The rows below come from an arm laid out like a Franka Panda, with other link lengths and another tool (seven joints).
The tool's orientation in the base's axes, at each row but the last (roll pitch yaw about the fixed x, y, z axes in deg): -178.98 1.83 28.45; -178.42 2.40 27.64; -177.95 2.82 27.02; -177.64 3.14 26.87; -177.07 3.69 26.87
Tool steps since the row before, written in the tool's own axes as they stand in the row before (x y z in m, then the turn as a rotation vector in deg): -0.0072 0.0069 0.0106 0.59 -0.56 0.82; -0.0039 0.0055 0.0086 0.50 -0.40 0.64; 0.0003 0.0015 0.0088 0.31 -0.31 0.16; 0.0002 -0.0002 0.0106 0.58 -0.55 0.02; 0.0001 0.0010 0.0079 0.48 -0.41 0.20
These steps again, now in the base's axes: -0.0034 -0.0095 -0.0105 0.22 0.77 -0.83; -0.0013 -0.0066 -0.0086 0.23 0.59 -0.65; 0.0004 -0.0011 -0.0089 0.13 0.42 -0.16; -0.0006 0.0004 -0.0106 0.27 0.75 -0.03; -0.0001 -0.0007 -0.0079 0.23 0.59 -0.21
